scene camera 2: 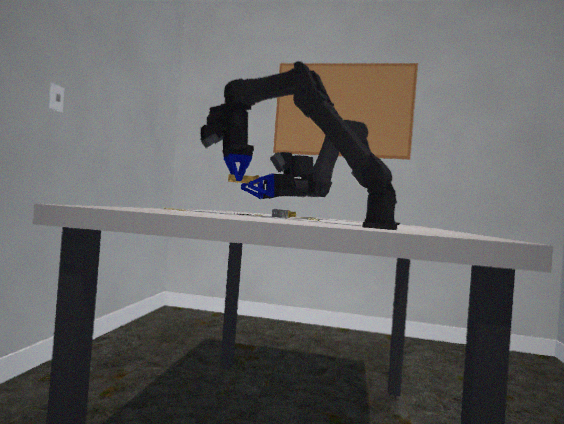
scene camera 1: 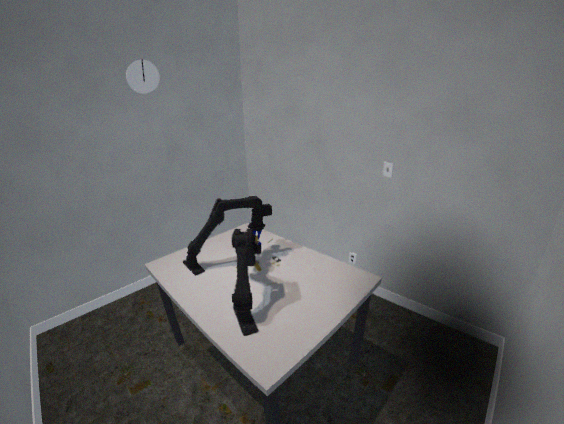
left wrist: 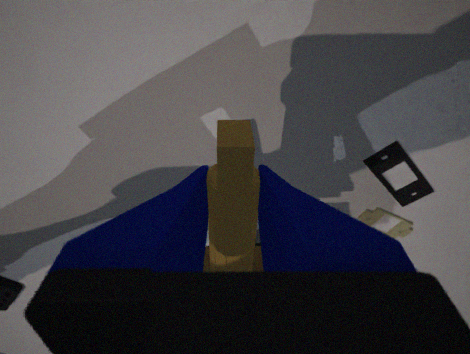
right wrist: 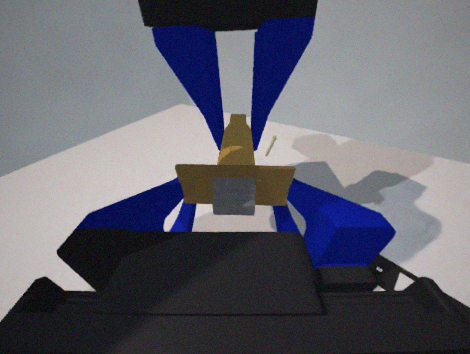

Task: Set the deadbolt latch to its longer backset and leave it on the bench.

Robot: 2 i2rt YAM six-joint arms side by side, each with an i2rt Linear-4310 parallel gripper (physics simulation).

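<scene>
The deadbolt latch (scene camera 2: 233, 178) (left wrist: 232, 200) (right wrist: 199, 185) is held above the bench (scene camera 1: 325, 280) (scene camera 2: 150, 215). It has a narrow brass body, a wide brass faceplate and a grey bolt end facing the right wrist camera. My left gripper (scene camera 2: 239, 179) (left wrist: 233, 177) (right wrist: 237, 147) points down and is shut on the latch body from both sides. My right gripper (scene camera 2: 243, 186) (right wrist: 234, 176) lies roughly level and is shut on the two ends of the faceplate. Its fingers hide part of the far end in scene camera 2. The backset length cannot be read exactly.
A black plate with a square hole (left wrist: 422, 186) and a pale brass plate (left wrist: 367, 216) lie on the bench. A dark piece (left wrist: 9, 292) shows at the left edge. A grey block (scene camera 2: 280, 213) with brass beside it and a thin brass pin (right wrist: 270, 146) also lie there.
</scene>
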